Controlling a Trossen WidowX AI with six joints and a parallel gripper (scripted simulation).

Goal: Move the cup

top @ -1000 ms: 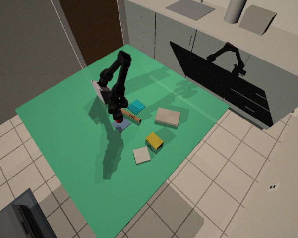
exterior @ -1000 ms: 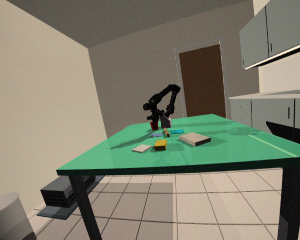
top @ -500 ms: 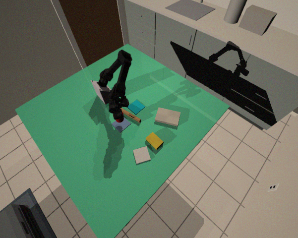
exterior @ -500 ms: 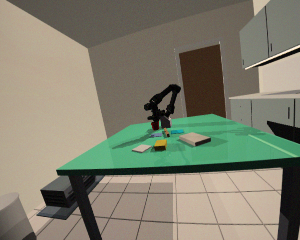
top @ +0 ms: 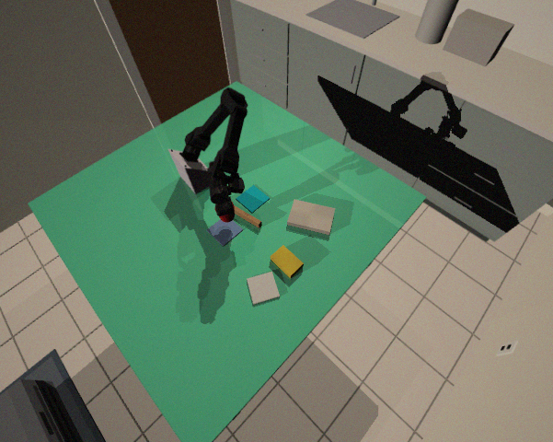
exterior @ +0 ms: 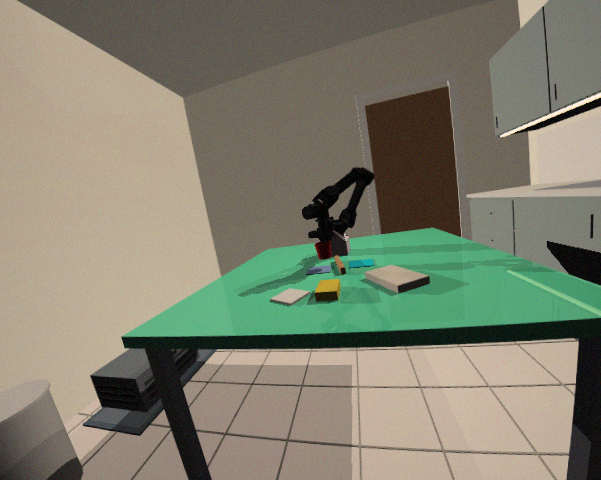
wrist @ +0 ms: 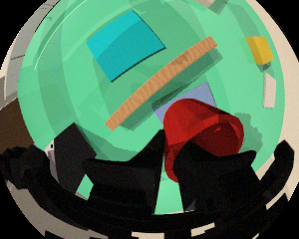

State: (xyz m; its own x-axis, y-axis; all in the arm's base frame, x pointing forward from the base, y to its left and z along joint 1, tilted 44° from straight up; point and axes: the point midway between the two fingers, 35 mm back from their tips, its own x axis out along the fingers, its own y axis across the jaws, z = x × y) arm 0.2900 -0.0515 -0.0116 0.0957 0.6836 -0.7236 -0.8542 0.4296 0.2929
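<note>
Now: gripper tip 8 cm above the brown wooden bar, 4 cm to the right of it and 2 cm short of it. Round my gripper tip: red cup (3 cm ahead, 2 cm to the right); blue-grey pad (9 cm below, 5 cm to the right, 4 cm ahead); flat white tile (33 cm ahead, 12 cm to the right, 8 cm below).
</note>
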